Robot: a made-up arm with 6 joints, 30 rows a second.
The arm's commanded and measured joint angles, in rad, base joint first. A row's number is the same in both.
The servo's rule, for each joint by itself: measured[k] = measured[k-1] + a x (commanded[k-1-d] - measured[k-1]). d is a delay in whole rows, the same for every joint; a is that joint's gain. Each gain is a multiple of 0.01, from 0.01 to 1. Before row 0 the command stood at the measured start. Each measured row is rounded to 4 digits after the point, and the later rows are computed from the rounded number. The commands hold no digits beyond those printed.
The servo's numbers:
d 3
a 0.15 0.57 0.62 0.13 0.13 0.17
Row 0, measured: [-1.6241, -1.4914, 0.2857, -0.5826, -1.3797, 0.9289]
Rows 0 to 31, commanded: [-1.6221, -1.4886, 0.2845, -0.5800, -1.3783, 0.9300]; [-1.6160, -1.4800, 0.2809, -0.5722, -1.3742, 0.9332]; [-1.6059, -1.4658, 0.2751, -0.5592, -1.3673, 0.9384]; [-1.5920, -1.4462, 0.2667, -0.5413, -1.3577, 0.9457]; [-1.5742, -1.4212, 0.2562, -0.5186, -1.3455, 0.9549]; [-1.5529, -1.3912, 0.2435, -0.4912, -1.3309, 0.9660]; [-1.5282, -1.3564, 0.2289, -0.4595, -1.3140, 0.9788]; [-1.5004, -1.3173, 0.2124, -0.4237, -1.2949, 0.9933]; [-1.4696, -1.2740, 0.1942, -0.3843, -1.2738, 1.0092]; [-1.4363, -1.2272, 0.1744, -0.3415, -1.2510, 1.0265]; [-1.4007, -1.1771, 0.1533, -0.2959, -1.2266, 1.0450]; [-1.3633, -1.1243, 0.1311, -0.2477, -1.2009, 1.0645]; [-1.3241, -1.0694, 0.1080, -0.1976, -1.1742, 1.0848]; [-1.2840, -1.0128, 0.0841, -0.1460, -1.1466, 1.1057]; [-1.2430, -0.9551, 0.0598, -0.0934, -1.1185, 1.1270]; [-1.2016, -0.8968, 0.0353, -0.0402, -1.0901, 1.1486]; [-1.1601, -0.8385, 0.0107, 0.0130, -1.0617, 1.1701]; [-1.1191, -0.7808, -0.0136, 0.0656, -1.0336, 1.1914]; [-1.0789, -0.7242, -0.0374, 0.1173, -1.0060, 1.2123]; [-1.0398, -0.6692, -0.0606, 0.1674, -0.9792, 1.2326]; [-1.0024, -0.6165, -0.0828, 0.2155, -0.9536, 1.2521]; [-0.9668, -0.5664, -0.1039, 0.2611, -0.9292, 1.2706]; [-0.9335, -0.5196, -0.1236, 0.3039, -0.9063, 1.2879]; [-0.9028, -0.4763, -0.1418, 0.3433, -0.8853, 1.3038]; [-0.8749, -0.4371, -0.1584, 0.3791, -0.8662, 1.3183]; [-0.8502, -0.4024, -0.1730, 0.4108, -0.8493, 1.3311]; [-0.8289, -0.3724, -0.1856, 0.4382, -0.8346, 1.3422]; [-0.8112, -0.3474, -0.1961, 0.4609, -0.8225, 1.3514]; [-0.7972, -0.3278, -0.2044, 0.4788, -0.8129, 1.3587]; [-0.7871, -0.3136, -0.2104, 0.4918, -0.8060, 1.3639]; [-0.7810, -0.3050, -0.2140, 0.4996, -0.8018, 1.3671]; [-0.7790, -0.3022, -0.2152, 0.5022, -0.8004, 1.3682]
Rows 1 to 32, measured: [-1.6241, -1.4914, 0.2857, -0.5826, -1.3797, 0.9289]; [-1.6241, -1.4914, 0.2857, -0.5826, -1.3797, 0.9289]; [-1.6241, -1.4914, 0.2857, -0.5826, -1.3797, 0.9289]; [-1.6238, -1.4898, 0.2850, -0.5823, -1.3795, 0.9291]; [-1.6226, -1.4842, 0.2825, -0.5810, -1.3788, 0.9298]; [-1.6201, -1.4737, 0.2779, -0.5782, -1.3773, 0.9313]; [-1.6159, -1.4580, 0.2710, -0.5734, -1.3748, 0.9337]; [-1.6096, -1.4370, 0.2618, -0.5663, -1.3710, 0.9373]; [-1.6011, -1.4109, 0.2505, -0.5565, -1.3658, 0.9422]; [-1.5902, -1.3798, 0.2371, -0.5439, -1.3591, 0.9484]; [-1.5767, -1.3442, 0.2218, -0.5283, -1.3508, 0.9560]; [-1.5606, -1.3042, 0.2047, -0.5096, -1.3408, 0.9650]; [-1.5420, -1.2603, 0.1859, -0.4877, -1.3291, 0.9755]; [-1.5208, -1.2129, 0.1657, -0.4628, -1.3158, 0.9873]; [-1.4972, -1.1624, 0.1442, -0.4348, -1.3009, 1.0004]; [-1.4712, -1.1094, 0.1218, -0.4040, -1.2844, 1.0147]; [-1.4431, -1.0543, 0.0984, -0.3705, -1.2665, 1.0302]; [-1.4131, -0.9978, 0.0745, -0.3345, -1.2473, 1.0467]; [-1.3814, -0.9402, 0.0502, -0.2962, -1.2269, 1.0640]; [-1.3482, -0.8822, 0.0257, -0.2560, -1.2054, 1.0820]; [-1.3138, -0.8244, 0.0013, -0.2142, -1.1831, 1.1006]; [-1.2786, -0.7673, -0.0227, -0.1711, -1.1601, 1.1196]; [-1.2428, -0.7114, -0.0462, -0.1271, -1.1366, 1.1388]; [-1.2067, -0.6573, -0.0689, -0.0826, -1.1128, 1.1581]; [-1.1707, -0.6055, -0.0906, -0.0379, -1.0889, 1.1772]; [-1.1351, -0.5565, -0.1111, 0.0065, -1.0652, 1.1960]; [-1.1003, -0.5108, -0.1301, 0.0503, -1.0418, 1.2143]; [-1.0665, -0.4688, -0.1476, 0.0930, -1.0190, 1.2320]; [-1.0341, -0.4310, -0.1633, 0.1343, -0.9969, 1.2488]; [-1.0033, -0.3976, -0.1771, 0.1738, -0.9758, 1.2647]; [-0.9745, -0.3690, -0.1889, 0.2111, -0.9559, 1.2794]; [-0.9479, -0.3455, -0.1985, 0.2459, -0.9373, 1.2929]
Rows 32 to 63, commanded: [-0.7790, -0.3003, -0.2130, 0.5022, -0.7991, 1.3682]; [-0.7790, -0.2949, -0.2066, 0.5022, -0.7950, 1.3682]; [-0.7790, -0.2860, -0.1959, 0.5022, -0.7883, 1.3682]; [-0.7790, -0.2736, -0.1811, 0.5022, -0.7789, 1.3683]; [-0.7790, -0.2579, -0.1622, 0.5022, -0.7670, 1.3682]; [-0.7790, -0.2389, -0.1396, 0.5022, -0.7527, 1.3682]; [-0.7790, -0.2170, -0.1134, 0.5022, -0.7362, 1.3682]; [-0.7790, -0.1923, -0.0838, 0.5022, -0.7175, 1.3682]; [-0.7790, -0.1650, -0.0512, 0.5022, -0.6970, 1.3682]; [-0.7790, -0.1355, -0.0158, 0.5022, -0.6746, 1.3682]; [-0.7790, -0.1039, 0.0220, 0.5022, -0.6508, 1.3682]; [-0.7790, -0.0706, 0.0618, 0.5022, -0.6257, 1.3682]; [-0.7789, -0.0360, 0.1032, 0.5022, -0.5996, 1.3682]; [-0.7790, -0.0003, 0.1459, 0.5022, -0.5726, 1.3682]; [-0.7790, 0.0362, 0.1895, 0.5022, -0.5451, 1.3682]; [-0.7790, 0.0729, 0.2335, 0.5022, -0.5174, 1.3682]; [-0.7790, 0.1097, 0.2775, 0.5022, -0.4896, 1.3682]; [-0.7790, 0.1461, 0.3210, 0.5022, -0.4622, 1.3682]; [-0.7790, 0.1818, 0.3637, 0.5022, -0.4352, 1.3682]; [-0.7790, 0.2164, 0.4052, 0.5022, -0.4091, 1.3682]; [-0.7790, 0.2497, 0.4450, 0.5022, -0.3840, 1.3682]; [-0.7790, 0.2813, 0.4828, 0.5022, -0.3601, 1.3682]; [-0.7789, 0.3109, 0.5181, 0.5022, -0.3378, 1.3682]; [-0.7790, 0.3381, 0.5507, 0.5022, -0.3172, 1.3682]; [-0.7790, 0.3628, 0.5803, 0.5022, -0.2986, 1.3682]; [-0.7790, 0.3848, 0.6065, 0.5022, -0.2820, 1.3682]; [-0.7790, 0.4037, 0.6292, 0.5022, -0.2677, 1.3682]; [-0.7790, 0.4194, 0.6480, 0.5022, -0.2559, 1.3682]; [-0.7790, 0.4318, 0.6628, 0.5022, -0.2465, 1.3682]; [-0.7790, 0.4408, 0.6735, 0.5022, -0.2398, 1.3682]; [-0.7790, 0.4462, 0.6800, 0.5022, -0.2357, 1.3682]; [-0.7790, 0.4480, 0.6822, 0.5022, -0.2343, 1.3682]
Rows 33 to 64, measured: [-0.9238, -0.3273, -0.2059, 0.2779, -0.9202, 1.3050]; [-0.9024, -0.3146, -0.2109, 0.3067, -0.9048, 1.3156]; [-0.8839, -0.3075, -0.2136, 0.3321, -0.8912, 1.3245]; [-0.8682, -0.3034, -0.2132, 0.3542, -0.8792, 1.3319]; [-0.8548, -0.2986, -0.2091, 0.3734, -0.8683, 1.3381]; [-0.8434, -0.2914, -0.2009, 0.3901, -0.8579, 1.3432]; [-0.8337, -0.2813, -0.1886, 0.4047, -0.8476, 1.3475]; [-0.8255, -0.2680, -0.1722, 0.4174, -0.8371, 1.3510]; [-0.8185, -0.2514, -0.1520, 0.4284, -0.8261, 1.3539]; [-0.8126, -0.2318, -0.1281, 0.4380, -0.8144, 1.3563]; [-0.8076, -0.2093, -0.1006, 0.4463, -0.8018, 1.3583]; [-0.8033, -0.1840, -0.0700, 0.4536, -0.7882, 1.3600]; [-0.7997, -0.1564, -0.0364, 0.4599, -0.7734, 1.3614]; [-0.7966, -0.1265, -0.0002, 0.4654, -0.7575, 1.3626]; [-0.7940, -0.0946, 0.0382, 0.4702, -0.7404, 1.3636]; [-0.7917, -0.0612, 0.0785, 0.4744, -0.7221, 1.3644]; [-0.7898, -0.0265, 0.1203, 0.4780, -0.7027, 1.3650]; [-0.7882, 0.0092, 0.1632, 0.4811, -0.6822, 1.3655]; [-0.7868, 0.0455, 0.2068, 0.4838, -0.6608, 1.3660]; [-0.7856, 0.0821, 0.2506, 0.4862, -0.6385, 1.3664]; [-0.7846, 0.1186, 0.2942, 0.4883, -0.6156, 1.3667]; [-0.7838, 0.1546, 0.3373, 0.4901, -0.5921, 1.3670]; [-0.7831, 0.1898, 0.3794, 0.4917, -0.5683, 1.3672]; [-0.7825, 0.2239, 0.4201, 0.4931, -0.5443, 1.3674]; [-0.7820, 0.2566, 0.4590, 0.4943, -0.5204, 1.3675]; [-0.7815, 0.2876, 0.4956, 0.4953, -0.4967, 1.3676]; [-0.7811, 0.3164, 0.5298, 0.4962, -0.4734, 1.3677]; [-0.7808, 0.3428, 0.5611, 0.4970, -0.4507, 1.3678]; [-0.7805, 0.3667, 0.5892, 0.4977, -0.4288, 1.3679]; [-0.7803, 0.3878, 0.6140, 0.4983, -0.4079, 1.3680]; [-0.7801, 0.4058, 0.6351, 0.4988, -0.3881, 1.3680]; [-0.7799, 0.4206, 0.6523, 0.4992, -0.3697, 1.3680]
